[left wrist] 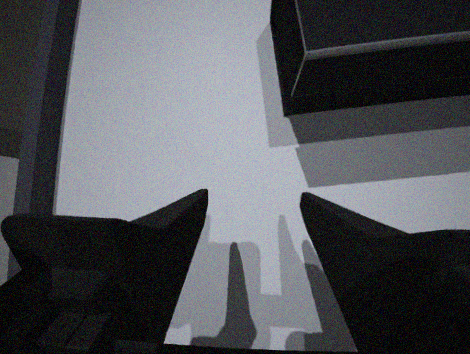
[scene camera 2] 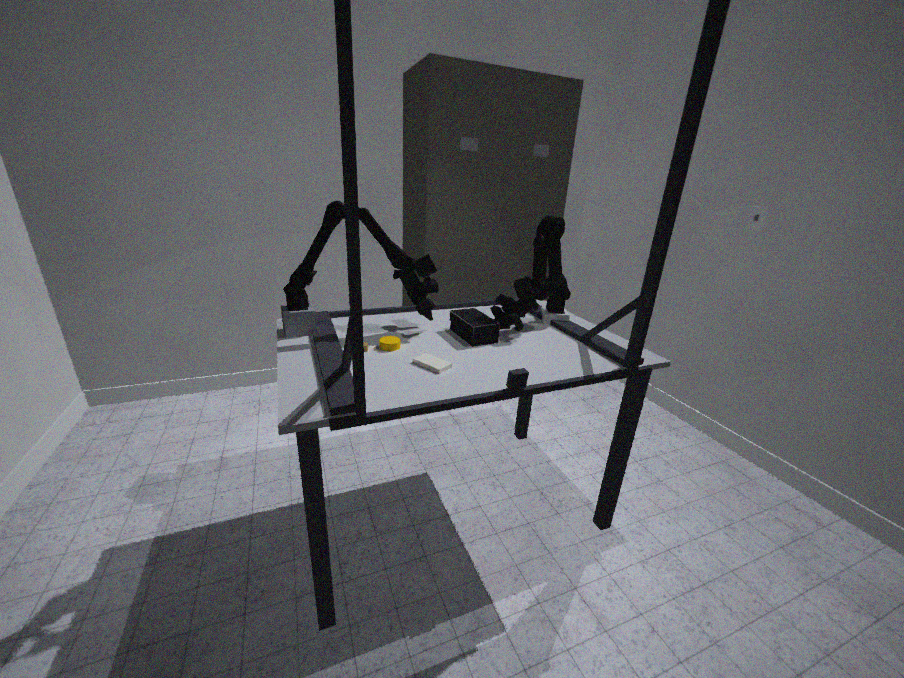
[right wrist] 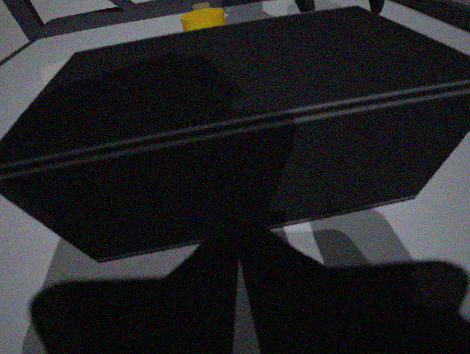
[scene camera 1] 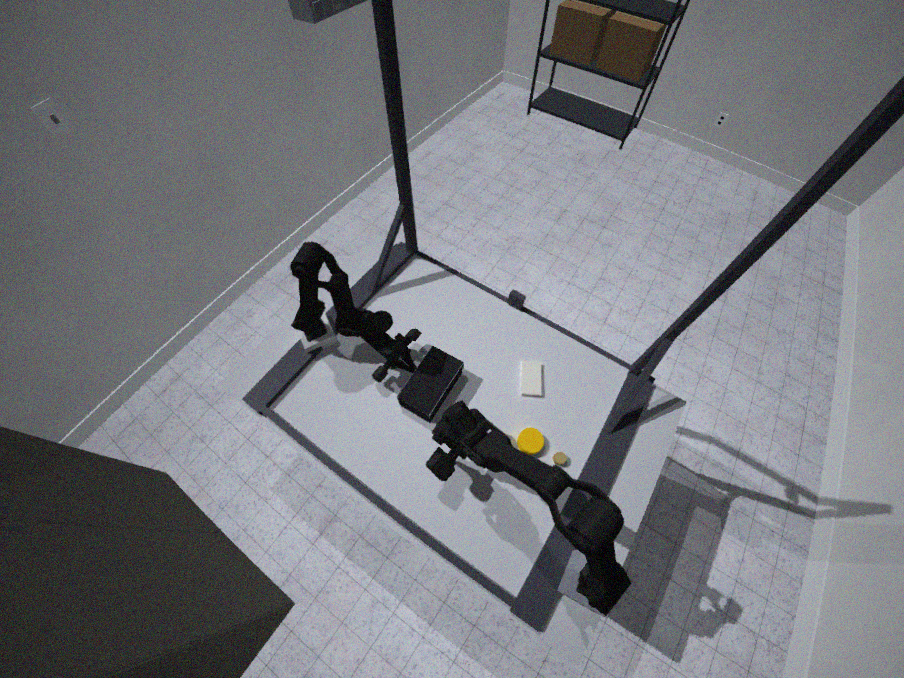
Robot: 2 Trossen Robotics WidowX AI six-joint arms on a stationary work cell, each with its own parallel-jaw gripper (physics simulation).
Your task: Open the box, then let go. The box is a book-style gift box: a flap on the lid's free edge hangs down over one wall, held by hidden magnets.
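Seen in the pictures: left gripper, fingertip midpoint: (left wrist: 254, 197) (scene camera 2: 429, 316); right gripper, fingertip midpoint: (right wrist: 236, 221) (scene camera 1: 418, 373); left arm's base, origin of the base link: (scene camera 2: 297, 307) (scene camera 1: 594, 583); right arm's base, origin of the base link: (scene camera 2: 555, 310) (scene camera 1: 314, 329).
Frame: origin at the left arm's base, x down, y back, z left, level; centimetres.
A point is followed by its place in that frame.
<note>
A closed black box (scene camera 1: 425, 386) {x 1.5, y -57.4, z -22.4 cm} (scene camera 2: 473, 328) {x 2.1, y -51.8, z -34.1 cm} (left wrist: 385, 22) {x 1.5, y -53.3, z -19.9 cm} (right wrist: 310, 65) {x 1.5, y -59.6, z -22.2 cm} stands on the table, lid flat. In the left wrist view, a thin light line runs down near the corner of its nearer wall, like a flap's edge; the flap is hard to tell in the dark. My left gripper (scene camera 2: 429, 315) {x 4.4, y -45.4, z -12.2 cm} (left wrist: 254, 197) {x 4.4, y -45.4, z -12.2 cm} is partly open and empty, above the table beside the box, its fingertips short of that wall. My right gripper (scene camera 1: 411, 367) {x 6.8, y -62.8, z -26.4 cm} (right wrist: 236, 221) {x 6.8, y -62.8, z -26.4 cm} is shut and empty, its tips low at the opposite long wall; contact is hard to tell.
A yellow disc (scene camera 1: 530, 440) {x 6.2, y -25.6, z -24.5 cm} (scene camera 2: 389, 343) {x 6.2, y -24.3, z -27.6 cm} (right wrist: 203, 20) {x 6.4, y -28.9, z -24.8 cm}, a small tan piece (scene camera 1: 560, 458) {x 6.6, y -16.4, z -24.1 cm} and a white block (scene camera 1: 531, 378) {x 7.4, y -32.8, z -42.0 cm} (scene camera 2: 432, 363) {x 7.4, y -32.3, z -44.1 cm} lie on the table (scene camera 1: 379, 445) {x 8.9, y -61.2, z -3.3 cm}. Dark frame posts (scene camera 1: 395, 131) {x -39.3, y -90.4, z -65.3 cm} (scene camera 2: 350, 182) {x -42.8, y -5.5, z -62.4 cm} rise at its edges.
</note>
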